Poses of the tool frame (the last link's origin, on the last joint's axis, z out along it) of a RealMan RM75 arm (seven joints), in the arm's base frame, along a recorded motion.
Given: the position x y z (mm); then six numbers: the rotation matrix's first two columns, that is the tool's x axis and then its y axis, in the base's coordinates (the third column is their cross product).
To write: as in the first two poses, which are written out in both.
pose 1, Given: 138, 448, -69, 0.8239, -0.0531, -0.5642, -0.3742, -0.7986, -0.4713
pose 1, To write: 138, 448, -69, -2.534, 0.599, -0.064
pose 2, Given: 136, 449, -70, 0.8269, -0.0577, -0.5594, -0.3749, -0.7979, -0.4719
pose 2, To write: 136, 449, -70, -2.536, 0.594, -0.070
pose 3, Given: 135, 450, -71, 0.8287, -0.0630, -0.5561, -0.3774, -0.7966, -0.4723
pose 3, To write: 135, 450, -71, -2.537, 0.590, -0.076
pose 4, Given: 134, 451, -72, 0.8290, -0.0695, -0.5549, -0.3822, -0.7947, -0.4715
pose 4, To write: 134, 451, -72, -2.539, 0.588, -0.084
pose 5, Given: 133, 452, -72, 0.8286, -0.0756, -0.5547, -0.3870, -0.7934, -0.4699
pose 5, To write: 133, 452, -72, -2.541, 0.588, -0.091
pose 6, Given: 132, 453, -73, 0.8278, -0.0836, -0.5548, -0.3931, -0.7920, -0.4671
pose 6, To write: 132, 453, -73, -2.545, 0.588, -0.101
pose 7, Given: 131, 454, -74, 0.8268, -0.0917, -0.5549, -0.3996, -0.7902, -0.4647
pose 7, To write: 131, 454, -74, -2.549, 0.588, -0.110
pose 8, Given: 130, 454, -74, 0.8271, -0.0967, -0.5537, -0.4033, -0.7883, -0.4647
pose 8, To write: 130, 454, -74, -2.550, 0.587, -0.116
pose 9, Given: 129, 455, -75, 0.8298, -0.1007, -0.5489, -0.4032, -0.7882, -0.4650
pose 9, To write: 129, 455, -75, -2.552, 0.581, -0.121
